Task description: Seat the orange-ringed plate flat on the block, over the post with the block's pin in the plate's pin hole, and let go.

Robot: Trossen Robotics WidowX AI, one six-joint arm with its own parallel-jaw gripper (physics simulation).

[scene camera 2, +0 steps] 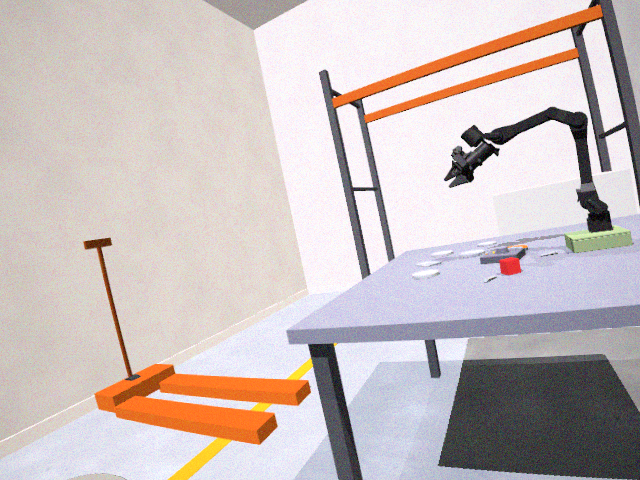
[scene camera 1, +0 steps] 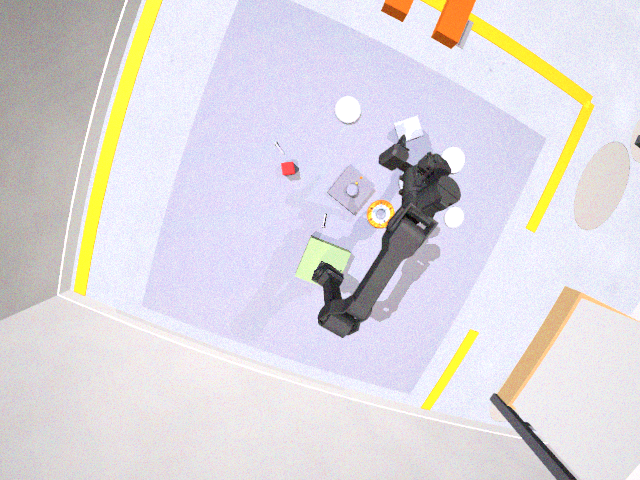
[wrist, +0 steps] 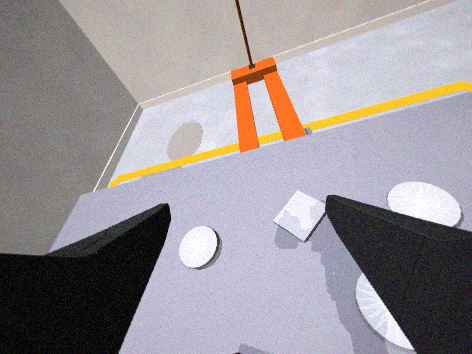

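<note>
The orange-ringed plate lies on the table close beside the grey block, off its post. In scene camera 1 the block's round post and small yellow pin are uncovered. My gripper is open and empty, high above the table and tilted down and outward. In scene camera 1 it is up and right of the block and plate. The plate does not show in the wrist view; a grey corner shows at its bottom edge.
A red cube and a small screw lie beyond the block. White discs and a white square piece lie around the table. The arm stands on a green base.
</note>
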